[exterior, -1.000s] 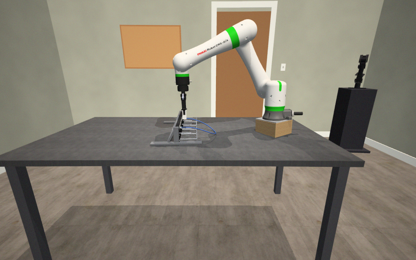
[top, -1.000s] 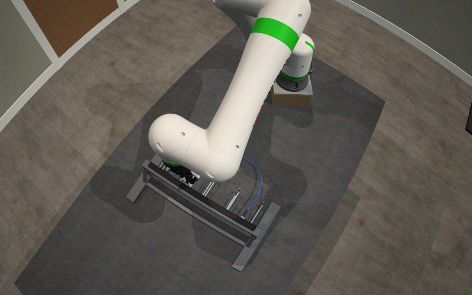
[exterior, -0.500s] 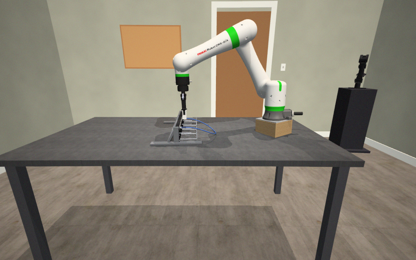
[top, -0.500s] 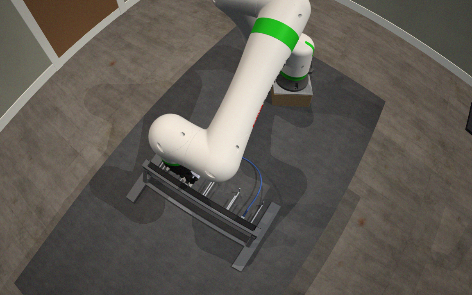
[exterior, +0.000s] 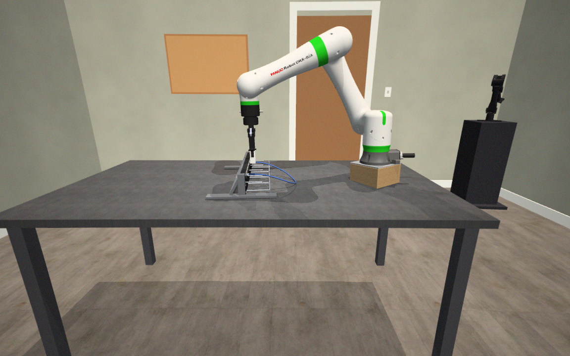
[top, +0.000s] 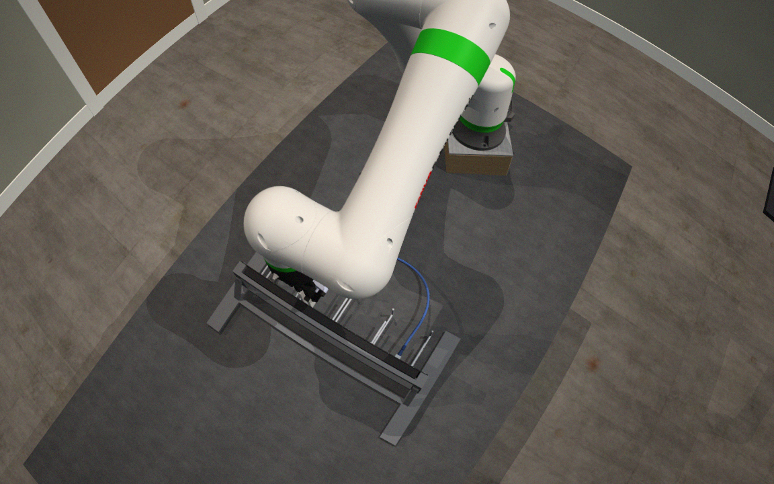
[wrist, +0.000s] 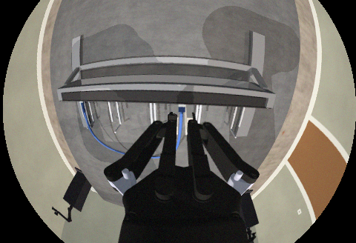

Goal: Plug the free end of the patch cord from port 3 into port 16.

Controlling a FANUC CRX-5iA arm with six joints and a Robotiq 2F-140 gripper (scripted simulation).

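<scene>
Now: the plug 30 mm below my hand and 10 mm ahead of it.
</scene>
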